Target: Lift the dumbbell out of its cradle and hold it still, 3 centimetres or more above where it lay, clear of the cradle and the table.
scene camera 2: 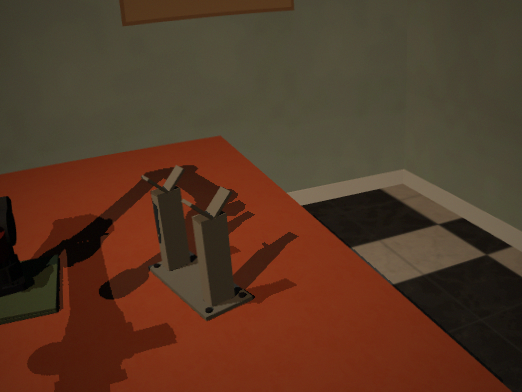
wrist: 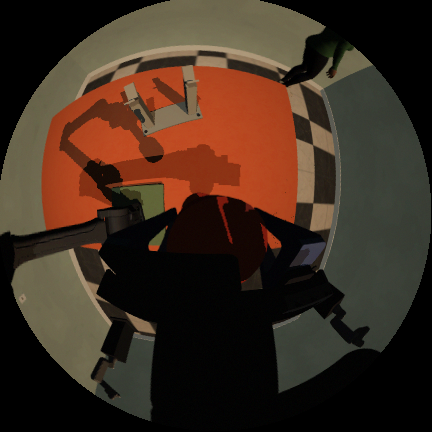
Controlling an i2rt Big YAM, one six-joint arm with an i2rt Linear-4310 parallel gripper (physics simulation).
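Places are measured from the arm's base along level axes (x ahead, y left, z up), in centimetres.
Pixels of known places: gripper, fingertip midpoint: (wrist: 214,212); arm's base at its link origin: (scene camera 2: 4,282) (wrist: 130,216).
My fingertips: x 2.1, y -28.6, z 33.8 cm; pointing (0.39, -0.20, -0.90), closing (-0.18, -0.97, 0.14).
Observation:
For each thing: its top centre in the pictures, then the offset to it from my fingertips. Level surfaces: height alone.
- dumbbell at its top centre: (wrist: 213,256) dz +4.7, dx -2.0, dy +1.1 cm
- beige cradle at its top centre: (scene camera 2: 183,182) (wrist: 157,79) dz -13.9, dx +33.0, dy +6.4 cm
- orange table at its surface level: dz -35.2 cm
The dumbbell (wrist: 200,230) shows in the wrist view as a dark red rounded weight between the fingers; the rest of it is hidden behind the dark gripper body. My gripper (wrist: 214,212) is shut on it, with one finger at each side. The dumbbell is held high, well apart from the cradle and the table. The beige cradle (scene camera 2: 212,260) (wrist: 191,97), two upright posts with V-shaped tops on a flat base plate, stands on the orange table (scene camera 2: 350,330) (wrist: 250,125) with both V tops empty. Neither the gripper nor the dumbbell shows in the scene view.
A green mat (scene camera 2: 35,304) (wrist: 152,200) lies on the table with a dark arm base (scene camera 2: 11,272) on it. Broad shadows of the arm fall across the table. A person in a green top (wrist: 322,47) stands beyond the table edge on the checkered floor.

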